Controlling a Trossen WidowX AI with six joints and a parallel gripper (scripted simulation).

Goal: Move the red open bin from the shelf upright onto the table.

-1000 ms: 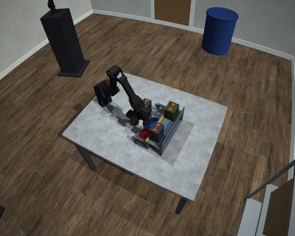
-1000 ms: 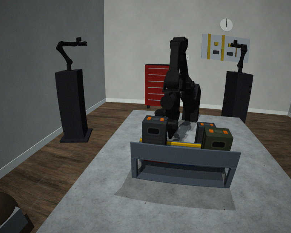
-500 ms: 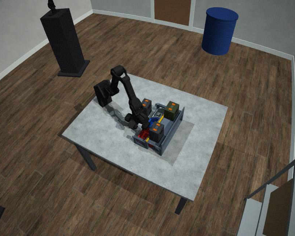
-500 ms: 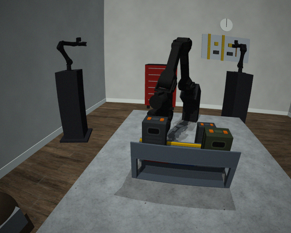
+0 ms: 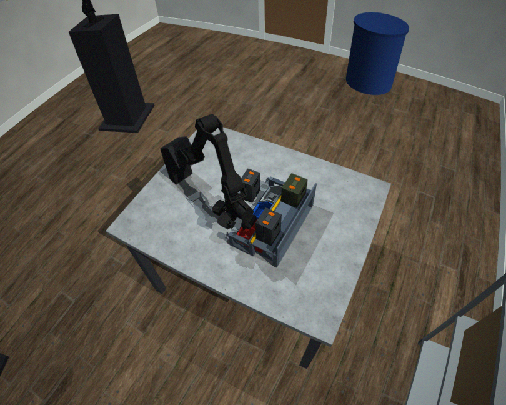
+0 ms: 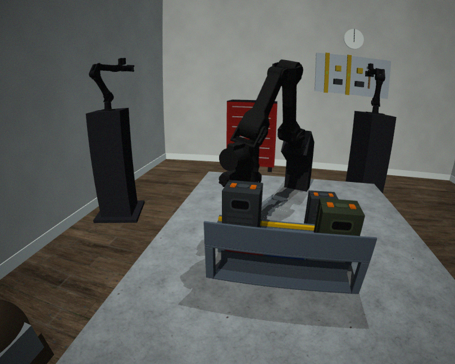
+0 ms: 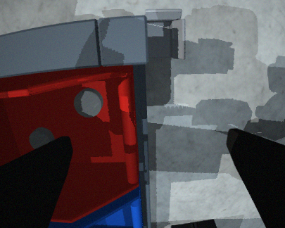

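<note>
Now: the red open bin 8 cm ahead of my hand, 1 cm to the right of it and 7 cm below it. Also, from my hand: yellow rail: 15 cm ahead, 8 cm to the left, 1 cm below; grey bin: 16 cm ahead, 20 cm to the left, 7 cm below; blue bin: 12 cm ahead, 10 cm to the left, 7 cm below.
</note>
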